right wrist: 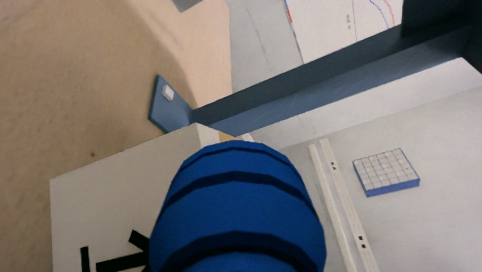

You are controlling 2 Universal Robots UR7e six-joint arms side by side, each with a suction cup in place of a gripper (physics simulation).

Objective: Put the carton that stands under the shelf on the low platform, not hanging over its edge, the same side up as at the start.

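Frame: origin at the left arm's base, x ahead, y left, z up, level; centimetres.
Seen in the pictures: right hand, its tool point: (238, 198).
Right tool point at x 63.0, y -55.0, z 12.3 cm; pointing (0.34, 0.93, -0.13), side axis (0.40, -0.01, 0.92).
Pixels of each thing's top centre, then the offset from my right tool point to it. "*": a spot on its surface instead. Level surfaces: height alone.
- white carton, centre of its top: (263, 249) dx +7.9, dy +0.9, dz -2.2 cm
- wooden table, height of its surface: dz -12.3 cm
- dark blue shelf leg, a spot on its surface: (300, 90) * dx +12.2, dy +18.3, dz +2.7 cm
- foot plate, a spot on its surface: (172, 107) * dx +7.9, dy +18.7, dz -11.8 cm
- dark shelf, a spot on its surface: (440, 17) * dx +11.4, dy +20.0, dz +17.1 cm
- grey piece, a spot on its surface: (186, 4) * dx +4.7, dy +41.6, dz -10.5 cm
The white carton (115, 195) stands on the wooden table (60, 80) in the tilted right wrist view, at the lower left. Black arrow marks show on its near face, and a strip of tan tape on its narrow side. The blue bellows of my right suction cup (236, 150) cover much of the carton's right part. The cup's lip and any contact with the carton are hidden. The dark blue shelf leg (300, 90) rises from a foot plate (172, 107) beside the carton. The low platform cannot be made out. My left suction cup does not show.
Part of the dark shelf (440, 17) shows at the upper right. A white rail (345, 205) and a blue-edged gridded block (386, 172) are on the grey wall at the right. A white sheet with coloured lines (330, 25) is beyond the leg. A grey piece (186, 4) shows at the top edge.
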